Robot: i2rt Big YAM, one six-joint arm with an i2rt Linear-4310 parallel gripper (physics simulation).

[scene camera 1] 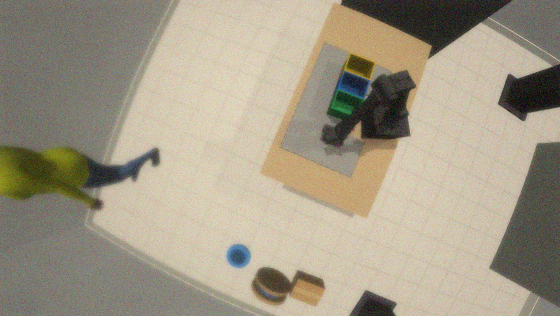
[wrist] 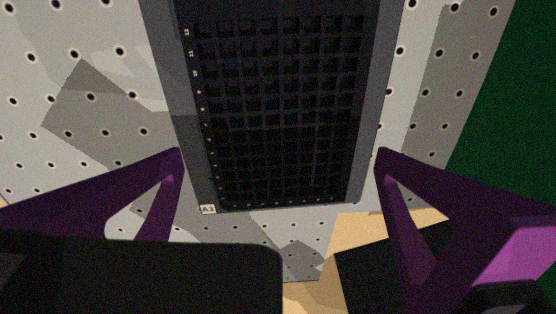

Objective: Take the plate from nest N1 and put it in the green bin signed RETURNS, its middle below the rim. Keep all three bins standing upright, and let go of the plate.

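Places are measured from the arm's base along level axes (x ahead, y left, z up), in metres.
Pixels of known places: gripper, fingertip midpoint: (wrist: 278,158); arm's base at its link origin: (scene camera 1: 390,118).
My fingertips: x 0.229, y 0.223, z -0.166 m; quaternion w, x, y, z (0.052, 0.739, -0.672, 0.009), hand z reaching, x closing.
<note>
For each thing: its middle in the pictures, then the offset to it from my fingertips. "*": a spot on its surface instead. Level surfaces: height alone.
- plate at the middle of its body: (wrist: 280,119) dx +0.007, dy -0.002, dz -0.024 m
- grey nest at a spot on its surface: (wrist: 187,137) * dx -0.011, dy +0.050, dz -0.031 m
- green bin at the middle of its body: (scene camera 1: 343,107) dx +0.045, dy -0.191, dz +0.047 m
- blue bin at the middle of its body: (scene camera 1: 349,89) dx +0.061, dy -0.321, dz +0.047 m
- yellow bin at the middle of its body: (scene camera 1: 355,72) dx +0.077, dy -0.451, dz +0.047 m
- grey perforated board at its surface level: dz -0.043 m
- wooden table at its surface level: dz -0.055 m
The plate (wrist: 290,85) is dark, with a grid of square wells, and lies in a grey nest (wrist: 187,137) with an A1 tag at its near left corner. The nest's N1 sign does not show; the arm hides plate and nest in the scene view. My gripper (scene camera 1: 336,143) (wrist: 278,158) is open and empty, its purple fingers left and right of the plate's near part in the wrist view; their height above it is hard to tell. The green bin (scene camera 1: 346,103) (wrist: 520,95) stands upright beside the arm; its sign is not readable.
The blue bin (scene camera 1: 354,85) and the yellow bin (scene camera 1: 359,66) stand upright in a row beyond the green one, on the grey perforated board (scene camera 1: 312,95). The wooden table (scene camera 1: 277,162) extends around it. A person (scene camera 1: 60,170) in yellow is at the far left.
</note>
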